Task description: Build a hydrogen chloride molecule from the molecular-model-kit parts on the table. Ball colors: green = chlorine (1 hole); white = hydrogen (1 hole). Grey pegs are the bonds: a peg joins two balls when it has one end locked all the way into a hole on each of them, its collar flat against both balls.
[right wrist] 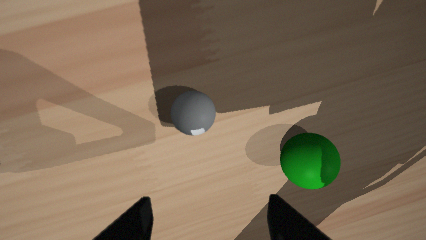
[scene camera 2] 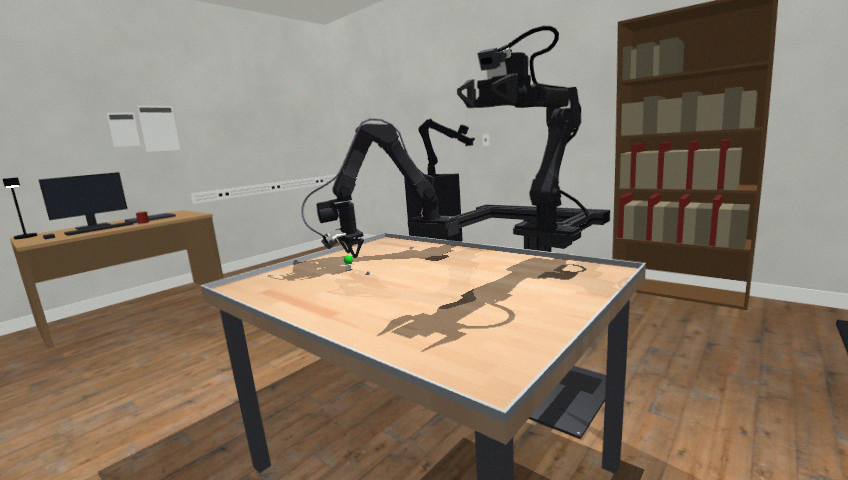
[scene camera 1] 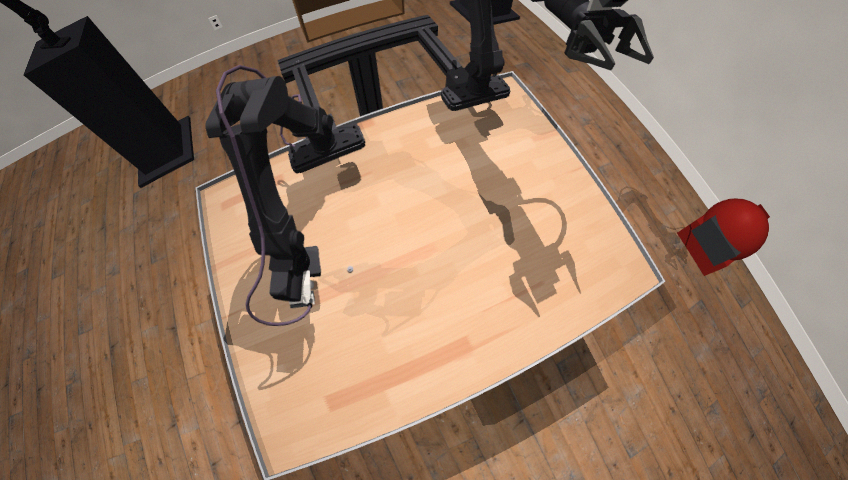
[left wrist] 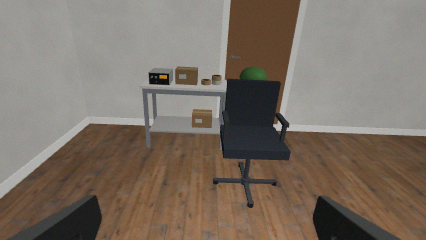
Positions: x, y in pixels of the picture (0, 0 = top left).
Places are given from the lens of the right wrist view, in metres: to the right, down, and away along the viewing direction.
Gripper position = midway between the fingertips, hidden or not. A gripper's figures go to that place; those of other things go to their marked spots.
my right gripper (right wrist: 210, 206): 0.00, 0.04, 0.10
green ball (right wrist: 309, 160): 0.06, 0.02, 0.13
